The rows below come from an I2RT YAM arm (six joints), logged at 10 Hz.
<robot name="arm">
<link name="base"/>
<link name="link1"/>
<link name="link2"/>
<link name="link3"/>
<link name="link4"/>
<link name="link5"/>
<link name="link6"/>
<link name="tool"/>
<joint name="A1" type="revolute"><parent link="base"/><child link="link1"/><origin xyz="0 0 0.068" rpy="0 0 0"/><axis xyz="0 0 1"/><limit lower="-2.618" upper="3.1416"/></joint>
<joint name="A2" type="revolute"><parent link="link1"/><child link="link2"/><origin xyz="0.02 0.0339 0.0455" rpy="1.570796 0 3.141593"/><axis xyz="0 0 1"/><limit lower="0" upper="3.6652"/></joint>
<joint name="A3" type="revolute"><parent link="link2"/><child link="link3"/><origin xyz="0.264 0 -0.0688" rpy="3.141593 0 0"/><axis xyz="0 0 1"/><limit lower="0" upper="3.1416"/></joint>
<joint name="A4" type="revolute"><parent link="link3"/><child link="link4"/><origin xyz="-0.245 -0.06 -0.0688" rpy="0 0 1.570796"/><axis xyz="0 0 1"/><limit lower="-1.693" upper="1.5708"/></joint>
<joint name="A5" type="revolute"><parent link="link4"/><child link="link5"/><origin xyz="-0.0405 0.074 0.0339" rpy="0 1.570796 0"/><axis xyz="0 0 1"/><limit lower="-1.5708" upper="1.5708"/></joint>
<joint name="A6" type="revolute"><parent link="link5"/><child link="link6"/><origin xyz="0 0.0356 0.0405" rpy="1.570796 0 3.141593"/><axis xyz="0 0 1"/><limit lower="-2.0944" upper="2.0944"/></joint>
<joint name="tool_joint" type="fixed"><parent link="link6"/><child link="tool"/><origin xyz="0 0 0" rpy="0 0 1.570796"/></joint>
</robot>
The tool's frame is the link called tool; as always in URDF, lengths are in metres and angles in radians.
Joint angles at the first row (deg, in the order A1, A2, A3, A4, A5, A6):
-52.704, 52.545, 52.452, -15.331, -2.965, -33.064
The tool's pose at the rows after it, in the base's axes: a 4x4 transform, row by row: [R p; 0 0 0 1], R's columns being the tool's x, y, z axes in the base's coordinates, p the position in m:
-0.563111 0.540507 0.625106 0.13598; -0.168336 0.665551 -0.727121 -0.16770; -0.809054 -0.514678 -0.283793 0.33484; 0 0 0 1
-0.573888 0.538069 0.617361 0.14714; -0.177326 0.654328 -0.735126 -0.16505; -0.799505 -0.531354 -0.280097 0.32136; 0 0 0 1
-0.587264 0.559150 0.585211 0.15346; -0.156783 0.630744 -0.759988 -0.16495; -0.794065 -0.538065 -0.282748 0.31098; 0 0 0 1
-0.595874 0.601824 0.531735 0.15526; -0.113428 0.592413 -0.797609 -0.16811; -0.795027 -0.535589 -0.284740 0.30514; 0 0 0 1
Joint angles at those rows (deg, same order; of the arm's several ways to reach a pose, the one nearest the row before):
-51.273, 53.223, 48.816, -12.089, -1.878, -33.018
-47.974, 54.025, 45.934, -8.185, 1.922, -33.047
-46.116, 54.965, 44.027, -5.580, 6.030, -32.338
-45.703, 55.947, 43.198, -4.066, 10.164, -30.915

